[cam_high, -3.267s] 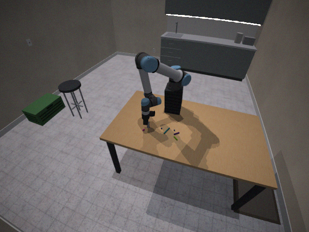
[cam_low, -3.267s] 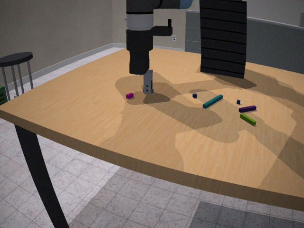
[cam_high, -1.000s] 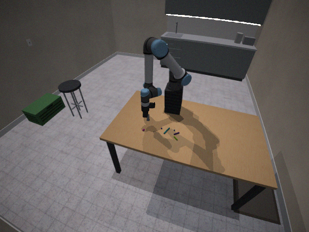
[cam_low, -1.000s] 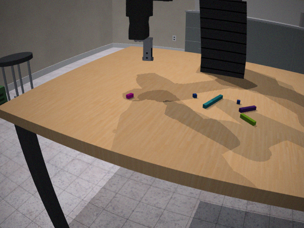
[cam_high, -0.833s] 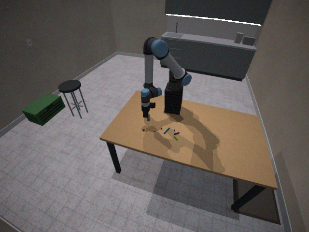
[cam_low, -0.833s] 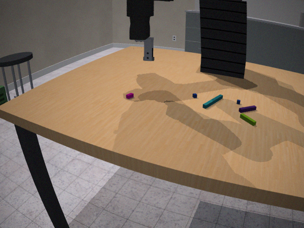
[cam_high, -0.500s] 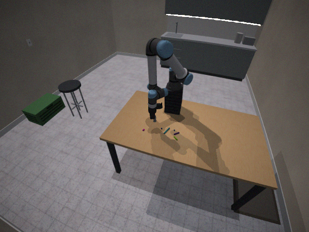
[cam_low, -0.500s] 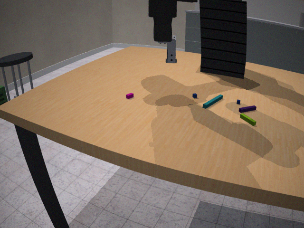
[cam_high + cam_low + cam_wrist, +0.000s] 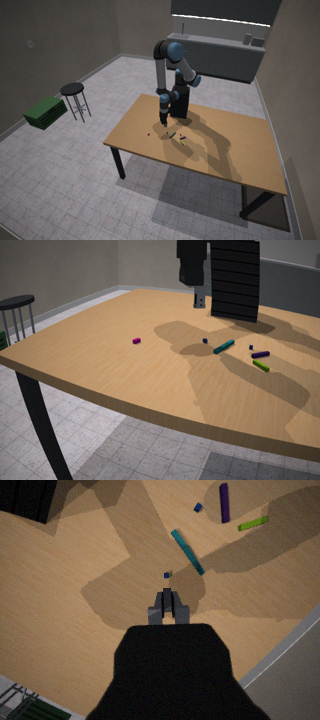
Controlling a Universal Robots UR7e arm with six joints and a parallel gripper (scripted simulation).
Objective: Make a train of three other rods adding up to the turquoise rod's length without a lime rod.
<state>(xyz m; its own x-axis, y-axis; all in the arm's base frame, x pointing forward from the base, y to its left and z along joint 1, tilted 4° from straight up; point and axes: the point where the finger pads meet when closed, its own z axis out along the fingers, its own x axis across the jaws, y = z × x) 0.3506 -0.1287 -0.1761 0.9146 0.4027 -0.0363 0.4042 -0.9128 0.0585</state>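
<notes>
The turquoise rod lies 11 cm below my hand, 8 cm to the left of it and 2 cm ahead of it. The rest, counted from my hand: grey rod (1 cm below); then purple rod (18 cm to the left, 11 cm below, 4 cm ahead); then magenta rod (16 cm to the right, 11 cm below, 4 cm ahead).
</notes>
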